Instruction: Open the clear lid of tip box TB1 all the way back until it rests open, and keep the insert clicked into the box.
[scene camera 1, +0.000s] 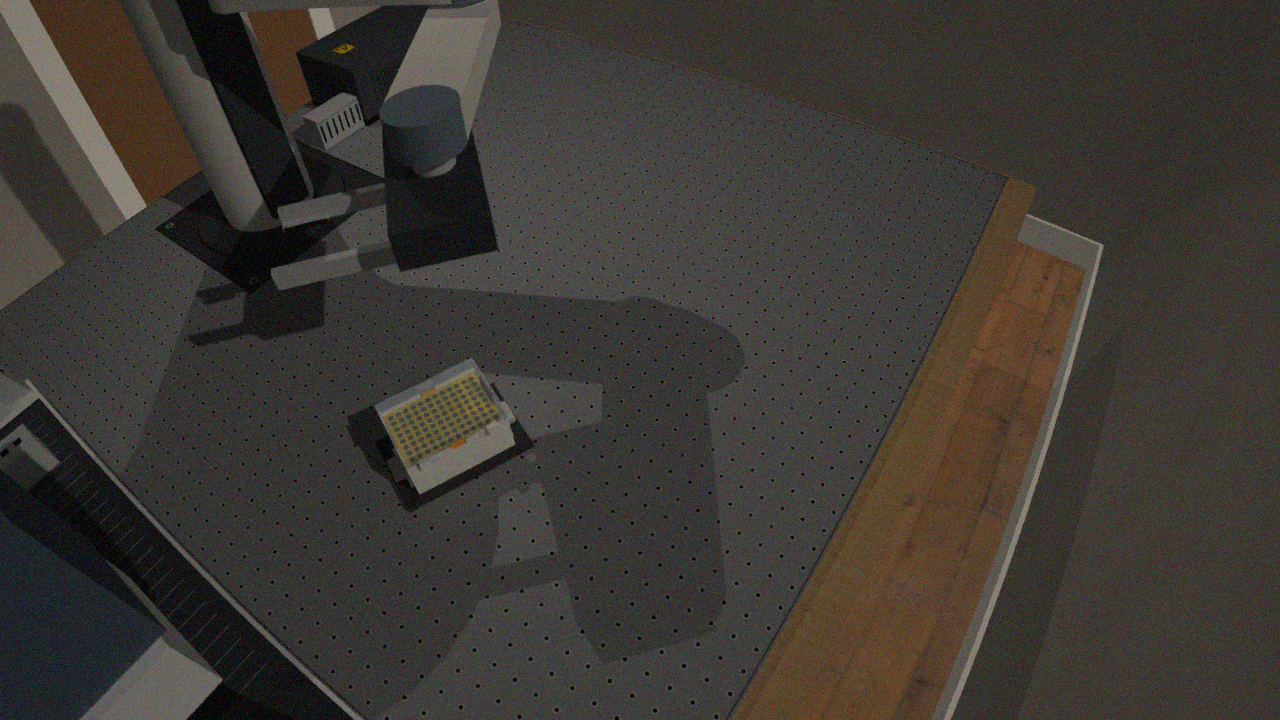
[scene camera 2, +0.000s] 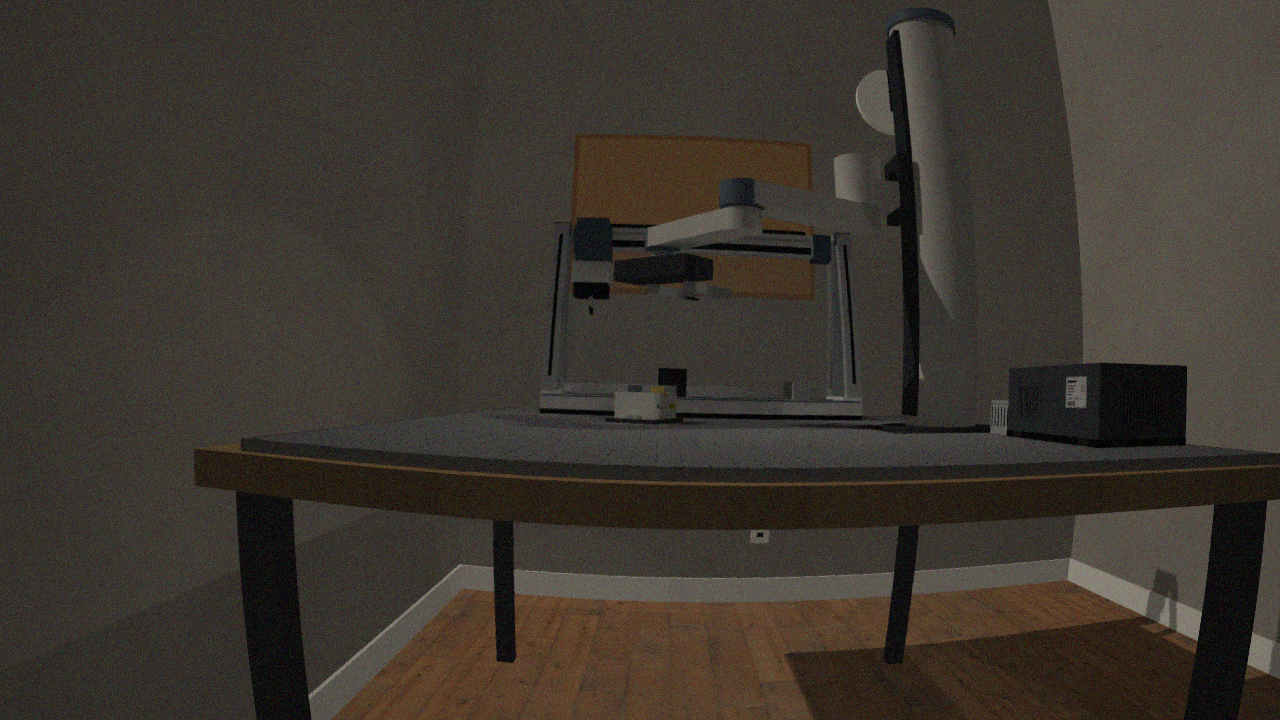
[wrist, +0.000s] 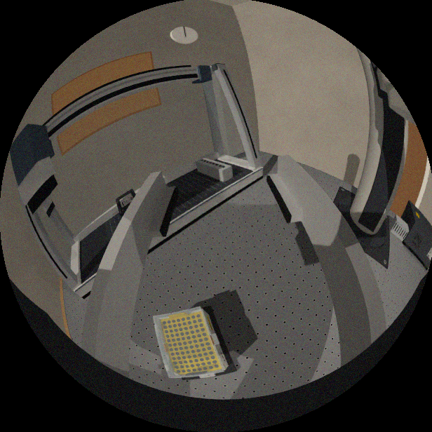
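Pixels of known places: gripper, fingertip midpoint: (scene camera 1: 278, 247) (scene camera 2: 711, 295); arm's base at its link origin: (scene camera 1: 274, 211).
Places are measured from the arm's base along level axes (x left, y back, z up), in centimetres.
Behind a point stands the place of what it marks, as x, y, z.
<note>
Tip box TB1 (scene camera 1: 469, 458) @(-18.2, -62.9, 3.9) (scene camera 2: 633, 405) @(-11.6, -61.2, 4.7) is a white box on a dark base plate (scene camera 1: 517, 445) @(-13.2, -65.3, 2.1) on the perforated table. Its yellow insert (scene camera 1: 443, 416) @(-16.9, -58.7, 7.0) (wrist: 190, 340) sits level inside the box's rim, with small orange tabs at its long edges. A pale, see-through edge surrounds the insert; no raised lid panel shows, and the clear lid is hard to make out. My gripper (scene camera 1: 279, 246) @(-19.9, -45.7, 27.9) (wrist: 220, 172) is shut at its narrow setting, with a gap between the fingers and nothing in it. It hangs above the table, apart from the box, towards the column in scene camera 1.
The arm's column (scene camera 1: 192, 116) @(-6.7, -3.3, 23.3) (scene camera 2: 938, 179) @(7.2, -2.4, 50.0) stands beside a black box (scene camera 1: 349, 67) @(25.5, 4.8, 12.8) (scene camera 2: 1141, 402) @(55.1, 11.3, 7.4) and a white slotted block (scene camera 1: 338, 123) @(19.7, 4.5, 4.6) (scene camera 2: 998, 417) @(19.0, 4.5, 4.2). A gantry machine (scene camera 2: 559, 313) @(-50.9, -81.7, 26.2) (wrist: 242, 117) with a dark slotted deck stands along the table's far side in scene camera 2.
</note>
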